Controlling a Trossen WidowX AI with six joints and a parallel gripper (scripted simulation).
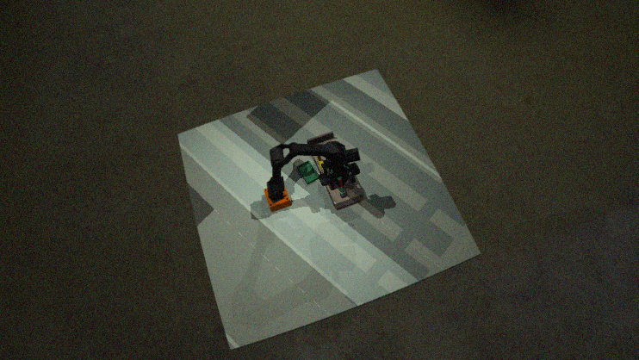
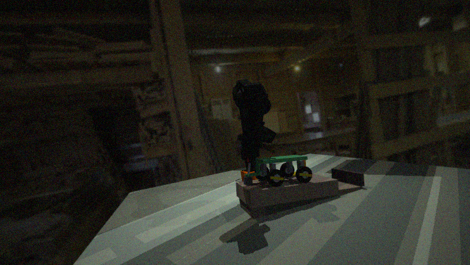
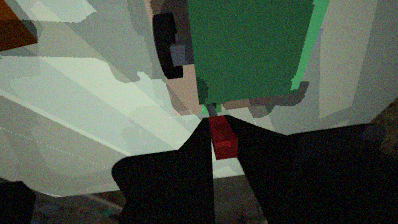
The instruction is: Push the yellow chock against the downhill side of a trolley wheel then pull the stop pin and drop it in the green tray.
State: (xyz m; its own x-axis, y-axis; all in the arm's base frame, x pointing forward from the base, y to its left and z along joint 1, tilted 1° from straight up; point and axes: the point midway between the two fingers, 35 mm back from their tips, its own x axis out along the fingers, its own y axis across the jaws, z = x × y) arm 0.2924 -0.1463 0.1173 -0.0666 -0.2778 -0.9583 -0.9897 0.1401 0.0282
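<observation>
My gripper tip is now 80 mm past the green tray, 220 mm to the right of it and 160 mm above it. From my gripper tip the other things lie so: ramp: 40 mm ahead, 100 mm to the left, 110 mm below; trolley: 40 mm ahead, 100 mm to the left, 40 mm below; red-headed stop pin: right at my gripper tip.
</observation>
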